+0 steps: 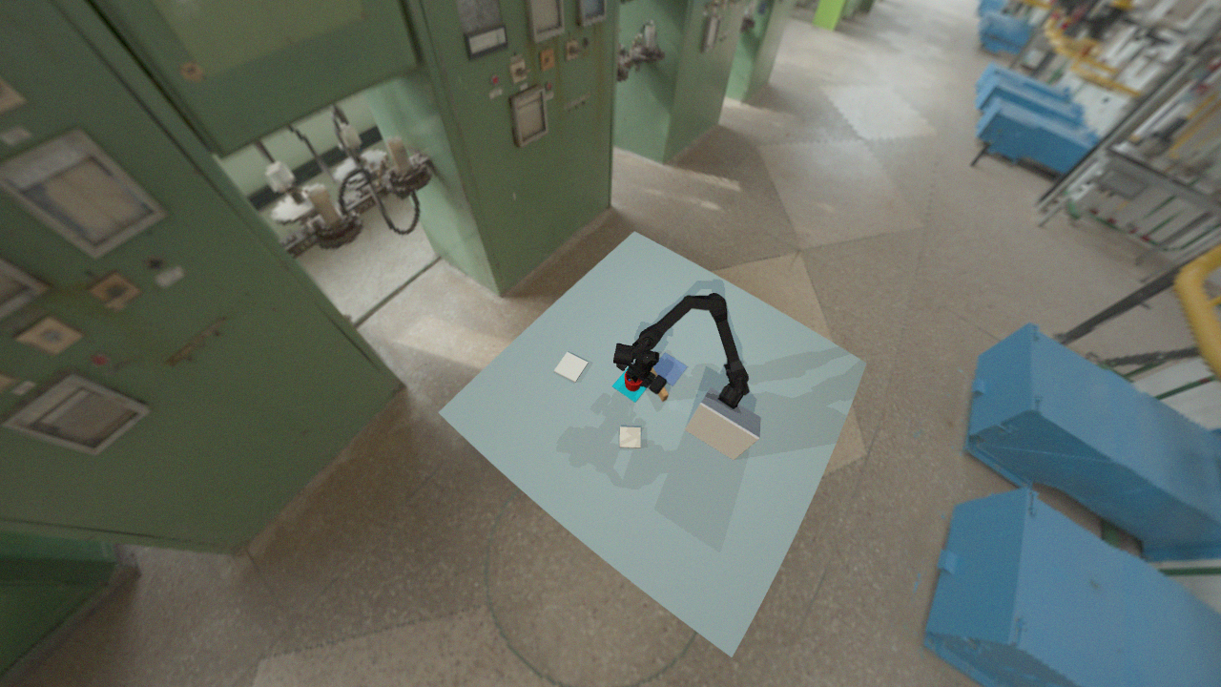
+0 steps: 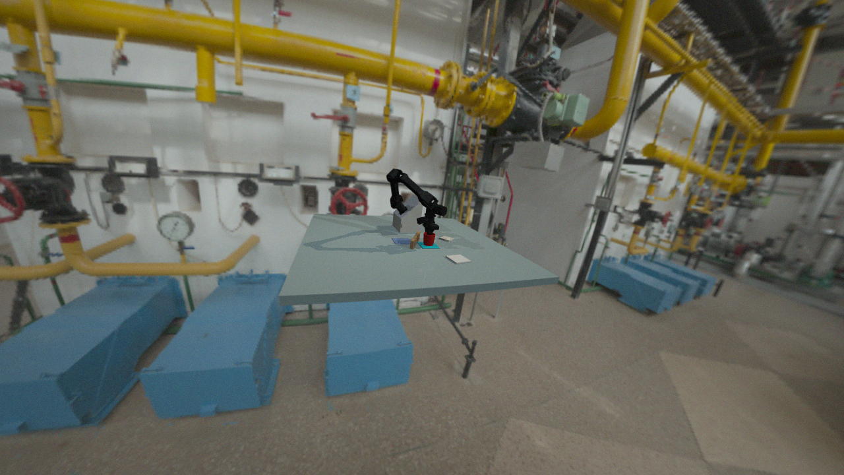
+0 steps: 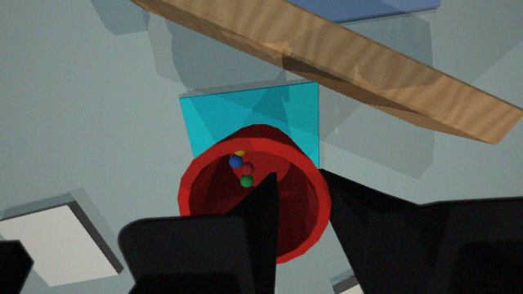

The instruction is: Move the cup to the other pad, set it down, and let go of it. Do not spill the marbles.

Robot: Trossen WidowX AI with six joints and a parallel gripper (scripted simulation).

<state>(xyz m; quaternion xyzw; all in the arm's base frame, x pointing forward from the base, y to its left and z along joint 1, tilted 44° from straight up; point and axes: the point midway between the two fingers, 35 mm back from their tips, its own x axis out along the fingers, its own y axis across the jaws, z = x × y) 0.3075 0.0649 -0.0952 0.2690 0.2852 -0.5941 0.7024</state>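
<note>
The red cup is 3 cm ahead of my gripper tip and 1 cm below it. From my gripper tip the other things lie so: wooden bar (8 cm to the right, 3 cm below); then blue pad (4 cm behind, 15 cm to the right, 5 cm below).
</note>
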